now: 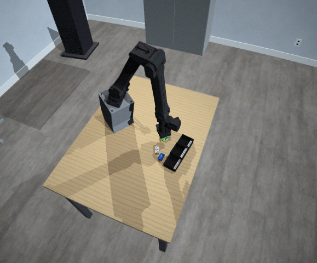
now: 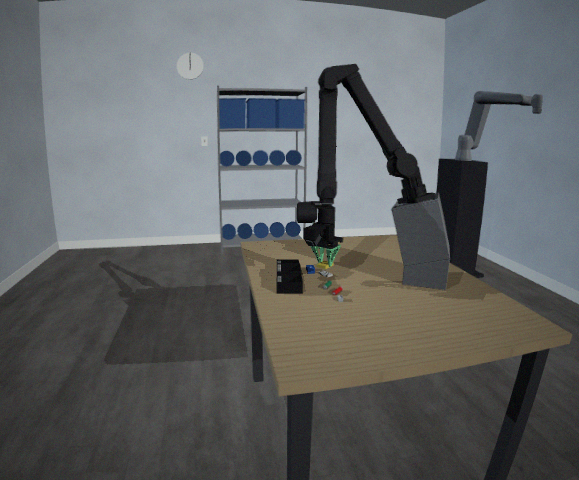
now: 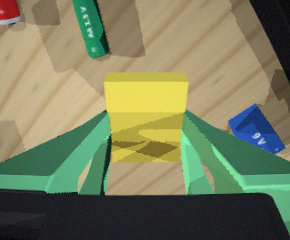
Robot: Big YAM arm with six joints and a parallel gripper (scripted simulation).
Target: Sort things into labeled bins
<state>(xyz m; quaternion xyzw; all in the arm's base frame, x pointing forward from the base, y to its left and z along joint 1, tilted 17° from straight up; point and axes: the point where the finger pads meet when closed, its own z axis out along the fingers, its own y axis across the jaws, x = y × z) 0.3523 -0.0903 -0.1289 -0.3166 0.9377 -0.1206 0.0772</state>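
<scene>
The grey-white piece is 160 mm to the left of my hand, 60 mm below it and 10 mm ahead of it. Also, from my hand: yellow block 10 mm below; white domino 60 mm to the right, 60 mm below, 30 mm behind; green piece 60 mm below, 50 mm to the left, 10 mm ahead.
</scene>
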